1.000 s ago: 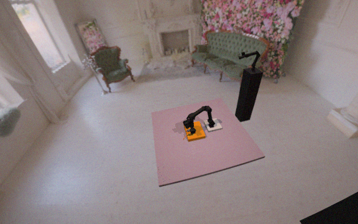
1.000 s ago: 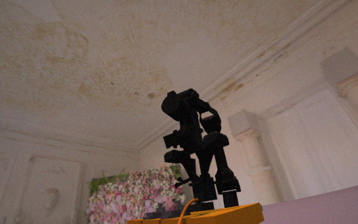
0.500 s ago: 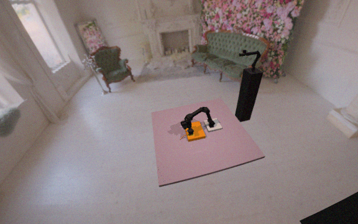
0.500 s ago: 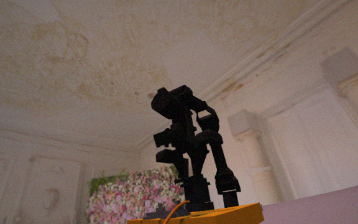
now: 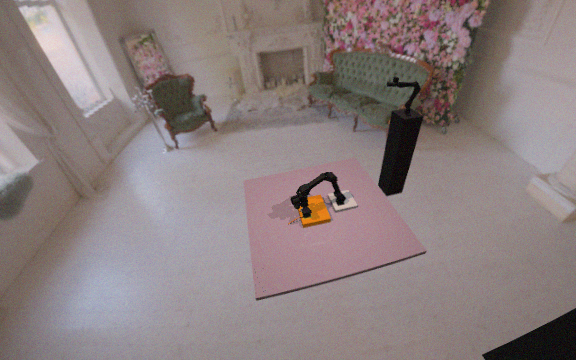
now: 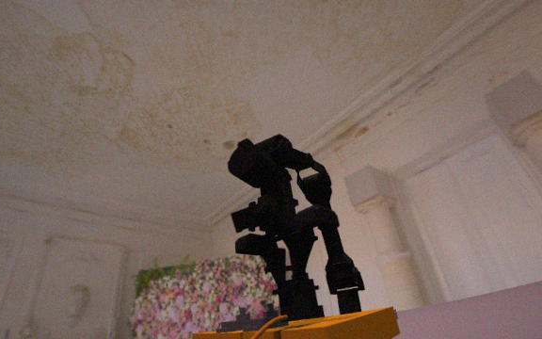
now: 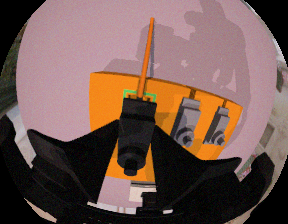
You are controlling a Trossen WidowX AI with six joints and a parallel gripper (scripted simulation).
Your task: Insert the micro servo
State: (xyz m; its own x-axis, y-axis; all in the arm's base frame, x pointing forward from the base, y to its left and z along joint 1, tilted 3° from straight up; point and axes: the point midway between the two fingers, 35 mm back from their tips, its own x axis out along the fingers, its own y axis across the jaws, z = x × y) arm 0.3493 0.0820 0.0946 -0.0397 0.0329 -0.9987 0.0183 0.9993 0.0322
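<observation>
My gripper tip is 120 mm past the orange deck, 70 mm to the left of it and 80 mm above it.
</observation>
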